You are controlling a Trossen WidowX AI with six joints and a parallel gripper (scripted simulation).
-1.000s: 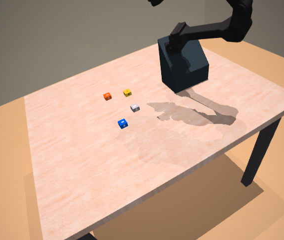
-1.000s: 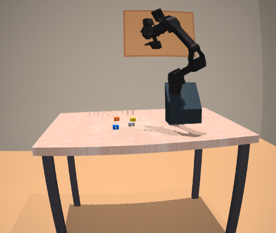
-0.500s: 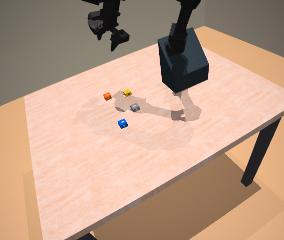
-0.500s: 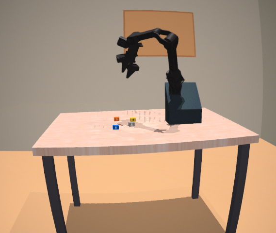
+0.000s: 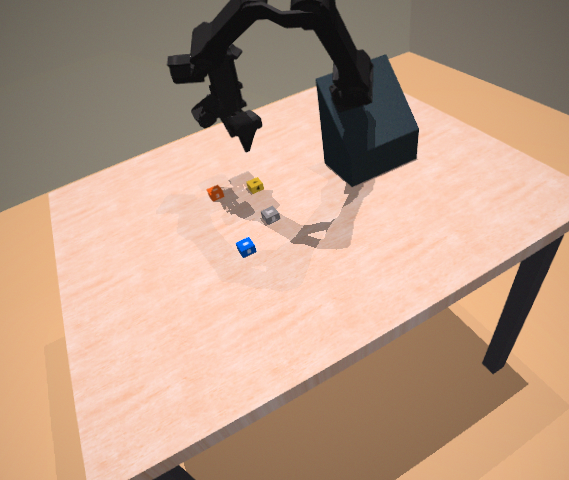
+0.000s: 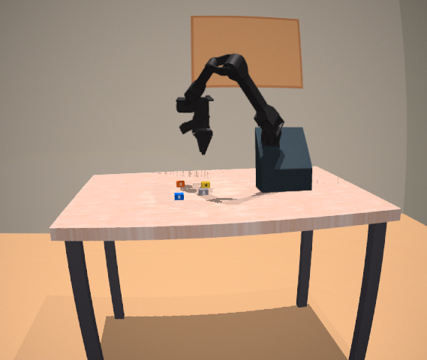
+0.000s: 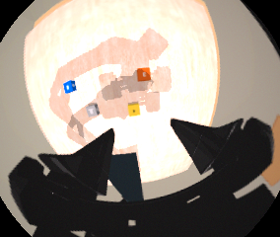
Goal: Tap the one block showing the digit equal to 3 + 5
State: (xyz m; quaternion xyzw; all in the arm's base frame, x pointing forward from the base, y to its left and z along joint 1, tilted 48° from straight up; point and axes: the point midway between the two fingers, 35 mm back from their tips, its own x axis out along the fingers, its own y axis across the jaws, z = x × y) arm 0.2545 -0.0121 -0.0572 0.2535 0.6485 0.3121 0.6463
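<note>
Right now the blue block is 20 cm to the left of my gripper tip, 12 cm below it and 9 cm ahead of it. Also, from my gripper tip: grey block (13 cm to the left, 12 cm below); orange block (12 cm below, 9 cm ahead, 3 cm to the right); yellow block (12 cm below, 1 cm to the left, 1 cm behind).
</note>
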